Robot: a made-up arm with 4 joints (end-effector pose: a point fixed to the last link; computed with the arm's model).
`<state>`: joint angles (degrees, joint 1 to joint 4).
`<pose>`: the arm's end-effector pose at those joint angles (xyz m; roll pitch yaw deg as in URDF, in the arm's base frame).
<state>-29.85 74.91 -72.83 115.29</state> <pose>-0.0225 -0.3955 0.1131 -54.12 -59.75 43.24</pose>
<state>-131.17 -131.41 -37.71 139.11</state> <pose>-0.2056 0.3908 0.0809 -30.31 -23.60 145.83</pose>
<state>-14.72 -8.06 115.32 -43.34</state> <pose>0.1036 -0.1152 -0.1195 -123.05 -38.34 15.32</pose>
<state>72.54 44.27 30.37 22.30</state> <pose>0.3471 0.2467 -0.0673 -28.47 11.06 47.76</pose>
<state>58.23 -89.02 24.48 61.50</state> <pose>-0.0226 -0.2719 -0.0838 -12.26 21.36 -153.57</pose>
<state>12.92 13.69 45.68 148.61</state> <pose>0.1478 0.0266 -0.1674 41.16 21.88 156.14</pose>
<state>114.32 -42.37 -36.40 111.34</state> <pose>0.0696 -0.0162 0.0816 -15.02 -33.55 -87.42</pose>
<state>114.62 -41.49 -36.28 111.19</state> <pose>0.0665 -0.0132 0.0813 -14.86 -33.49 -88.21</pose>
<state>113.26 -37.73 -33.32 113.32</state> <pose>0.0540 -0.0118 0.0757 -14.59 -30.29 -91.72</pose>
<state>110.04 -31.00 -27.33 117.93</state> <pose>0.0315 -0.0076 0.0626 -13.61 -23.93 -98.13</pose>
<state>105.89 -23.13 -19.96 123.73</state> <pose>0.0069 0.0050 0.0438 -11.40 -16.49 -105.59</pose>
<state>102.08 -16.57 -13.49 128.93</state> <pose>-0.0099 0.0222 0.0253 -8.57 -10.46 -111.63</pose>
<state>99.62 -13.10 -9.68 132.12</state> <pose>-0.0164 0.0331 0.0137 -6.53 -7.16 -114.75</pose>
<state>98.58 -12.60 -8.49 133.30</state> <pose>-0.0171 0.0335 0.0100 -5.85 -6.17 -115.20</pose>
